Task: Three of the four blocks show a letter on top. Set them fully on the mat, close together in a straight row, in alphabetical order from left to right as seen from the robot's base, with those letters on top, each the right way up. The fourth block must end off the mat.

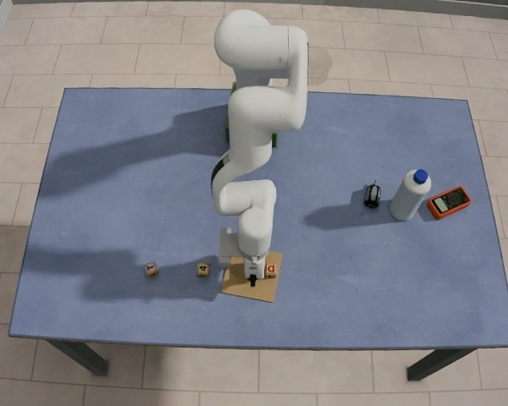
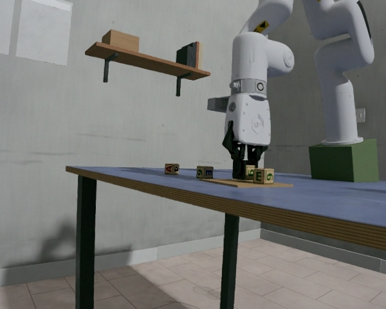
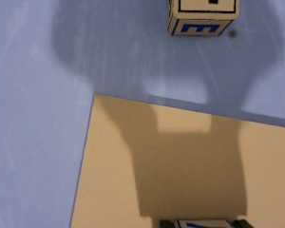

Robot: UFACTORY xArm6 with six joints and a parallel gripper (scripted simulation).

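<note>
Right now the tan mat is 3 cm below my hand. Also, from my hand: black object: 19 cm behind, 37 cm to the left, 1 cm below; then wooden block: 1 cm ahead, 5 cm to the left, 1 cm below; then orange multimeter: 14 cm behind, 60 cm to the left, 1 cm below.
</note>
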